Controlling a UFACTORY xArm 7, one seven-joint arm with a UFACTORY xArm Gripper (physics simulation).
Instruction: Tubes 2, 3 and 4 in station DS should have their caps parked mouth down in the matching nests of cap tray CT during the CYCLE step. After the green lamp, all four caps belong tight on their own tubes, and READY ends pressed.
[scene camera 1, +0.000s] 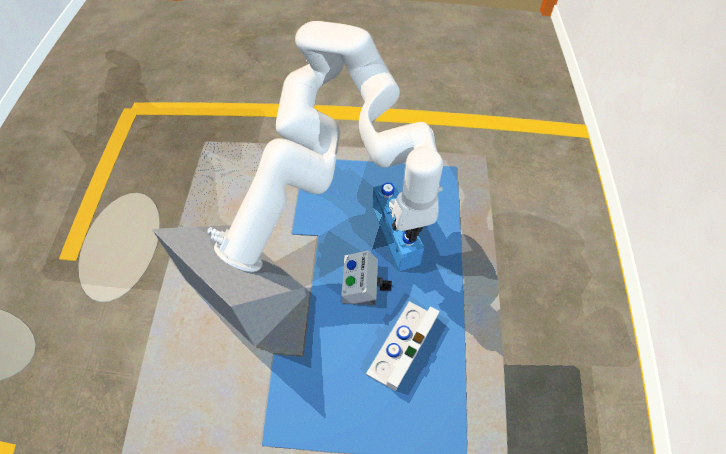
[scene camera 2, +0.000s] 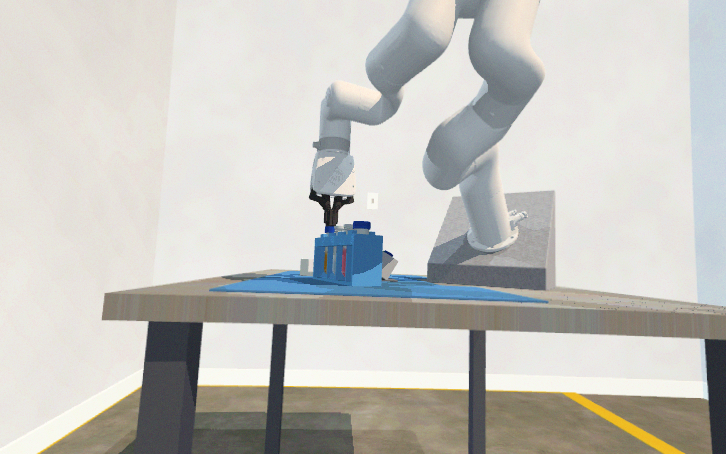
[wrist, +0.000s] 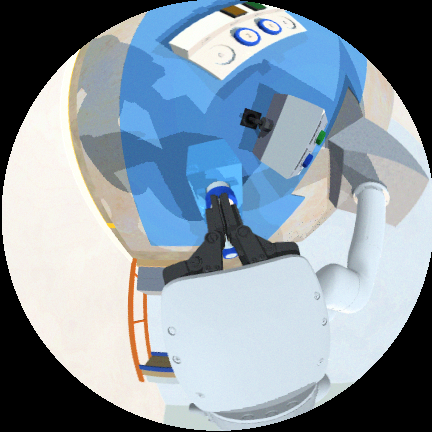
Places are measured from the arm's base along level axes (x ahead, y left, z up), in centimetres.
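Pixels of known places: gripper, fingertip midpoint: (scene camera 1: 411, 236) (scene camera 2: 330, 227) (wrist: 218, 203); arm's base at its link origin: (scene camera 1: 237, 256) (scene camera 2: 492, 235) (wrist: 371, 195).
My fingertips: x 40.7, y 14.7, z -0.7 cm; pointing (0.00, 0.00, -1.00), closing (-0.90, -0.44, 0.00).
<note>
For each thing: its top centre in the pictures, then the offset to it from my fingertips. "*": a spot on its surface instead.
- White cap tray CT at a spot on its surface: (wrist: 180, 44) (scene camera 1: 433, 309) * dx +8.8, dy -15.0, dz -7.6 cm
- grey box at its top centre: (wrist: 313, 149) (scene camera 1: 360, 270) (scene camera 2: 378, 246) dx -11.0, dy -9.8, dz -3.7 cm
- blue button at its top centre: (wrist: 310, 162) (scene camera 1: 351, 263) dx -13.5, dy -7.9, dz -4.6 cm
- green button at its top centre: (wrist: 323, 139) (scene camera 1: 350, 279) dx -12.9, dy -12.3, dz -4.6 cm
- black part at a spot on its surface: (wrist: 251, 118) (scene camera 1: 387, 283) * dx -3.9, dy -8.8, dz -10.8 cm
My gripper (scene camera 1: 411, 237) (scene camera 2: 331, 222) (wrist: 218, 203) is shut with nothing between its fingers. Its tips are at the top of a blue cap (scene camera 2: 329, 229) (wrist: 213, 191) at the near end of blue station DS (scene camera 1: 410, 258) (scene camera 2: 367, 263) (wrist: 214, 159); contact is unclear. Another blue cap (scene camera 1: 388, 188) (scene camera 2: 361, 224) sits at the station's far end. The gripper hides part of the station's middle. White cap tray CT (scene camera 1: 431, 316) (wrist: 180, 44) holds two blue-rimmed caps, one (scene camera 1: 403, 332) (wrist: 247, 36) beside the other (scene camera 1: 393, 350) (wrist: 269, 26), in its middle nests; its end nests are empty.
A grey box (scene camera 1: 368, 276) (wrist: 296, 126) with a blue button (scene camera 1: 351, 265) and a green button (scene camera 1: 350, 281) stands between station and arm base. A black part (scene camera 1: 384, 284) (wrist: 251, 118) juts from its side. The tray bears brown (scene camera 1: 418, 337) and dark green (scene camera 1: 410, 351) squares.
</note>
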